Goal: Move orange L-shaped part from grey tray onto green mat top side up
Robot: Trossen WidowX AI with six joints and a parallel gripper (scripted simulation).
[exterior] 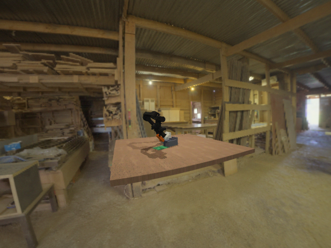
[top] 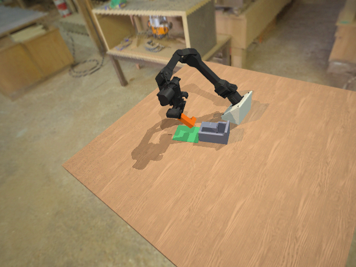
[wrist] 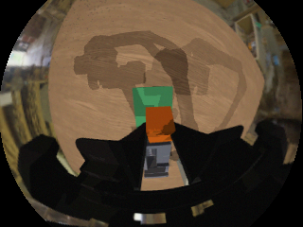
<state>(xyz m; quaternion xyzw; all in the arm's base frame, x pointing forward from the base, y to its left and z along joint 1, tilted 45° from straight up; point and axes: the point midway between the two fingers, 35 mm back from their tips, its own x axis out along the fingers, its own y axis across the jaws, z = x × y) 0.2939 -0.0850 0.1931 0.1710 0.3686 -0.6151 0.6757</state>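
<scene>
Now: the green mat 14 cm below my gripper tip, 2 cm to the left of it and 1 cm behind it. Round my gripper tip: orange L-shaped part: 3 cm to the left, 3 cm below, 2 cm behind.
</scene>
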